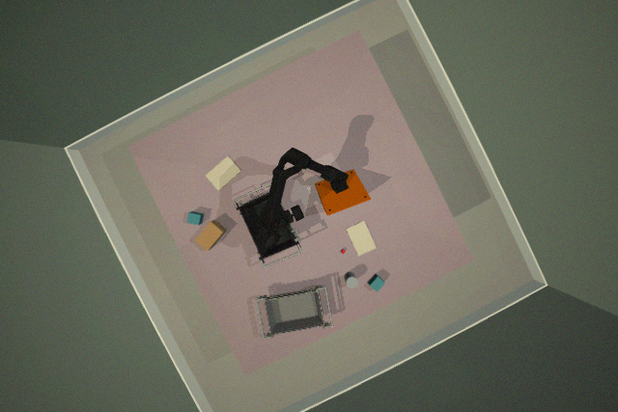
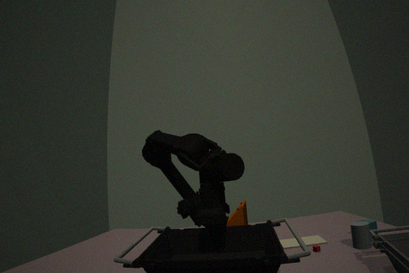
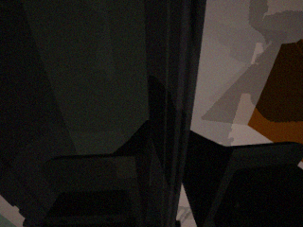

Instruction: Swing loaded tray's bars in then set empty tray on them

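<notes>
My gripper tip is 80 mm short of the black tray and 20 mm below it. From my gripper tip the other things lie so: small red cube (190 mm behind, 280 mm to the left, 90 mm below); then grey cylinder (170 mm behind, 420 mm to the left, 60 mm below); then tan block (360 mm ahead, 60 mm to the right, 60 mm below).
</notes>
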